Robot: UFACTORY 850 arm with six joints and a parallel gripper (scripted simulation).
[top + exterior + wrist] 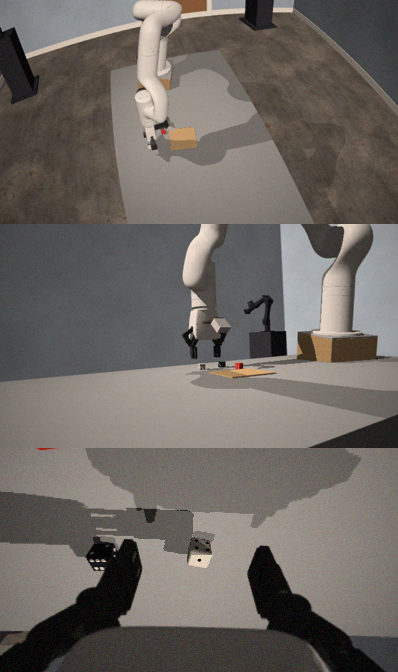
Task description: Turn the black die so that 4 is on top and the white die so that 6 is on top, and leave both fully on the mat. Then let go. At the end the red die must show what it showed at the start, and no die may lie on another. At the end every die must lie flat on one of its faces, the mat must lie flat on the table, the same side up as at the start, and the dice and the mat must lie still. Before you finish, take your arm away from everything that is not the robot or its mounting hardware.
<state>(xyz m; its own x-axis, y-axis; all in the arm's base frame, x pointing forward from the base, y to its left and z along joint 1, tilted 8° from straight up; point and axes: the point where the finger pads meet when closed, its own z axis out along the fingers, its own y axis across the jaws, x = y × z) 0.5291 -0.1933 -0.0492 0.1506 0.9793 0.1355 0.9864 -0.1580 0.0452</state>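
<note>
Right now my hand is 4 cm above the white die and 2 cm to the left of it. The rest, counted from my hand: tan mat: 16 cm to the left, 5 cm below, 1 cm ahead; then red die: 8 cm to the left, 7 cm behind, 4 cm below; then black die: 9 cm behind, 4 cm below, 2 cm to the right.
</note>
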